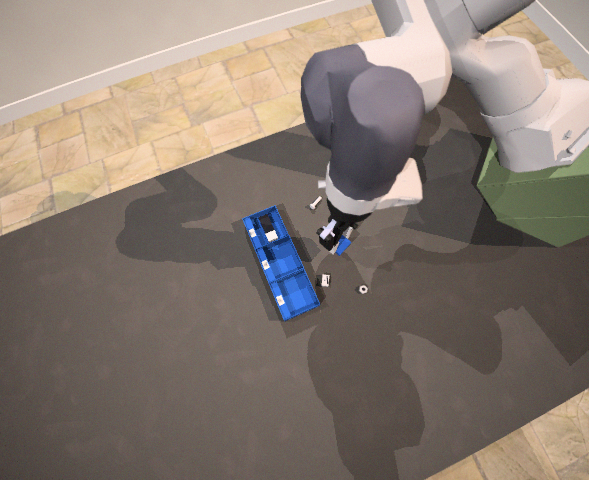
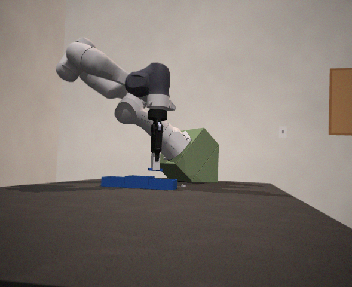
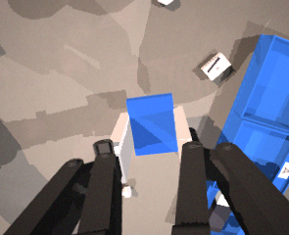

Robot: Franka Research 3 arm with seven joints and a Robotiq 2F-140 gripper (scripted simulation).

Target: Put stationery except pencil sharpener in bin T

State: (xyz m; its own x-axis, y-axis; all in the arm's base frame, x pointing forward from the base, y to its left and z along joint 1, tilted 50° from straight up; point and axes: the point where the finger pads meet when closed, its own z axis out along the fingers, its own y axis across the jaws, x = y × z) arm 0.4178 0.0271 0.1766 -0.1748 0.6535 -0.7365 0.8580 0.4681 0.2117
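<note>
My hand is 100 mm short of the black-and-white block, 120 mm to the left of it and 80 mm above it. From my hand the other things lie so: nut 110 mm to the left, 90 mm below; then blue bin 120 mm ahead, 50 mm to the right, 70 mm below; then flat blue block 30 mm below.
</note>
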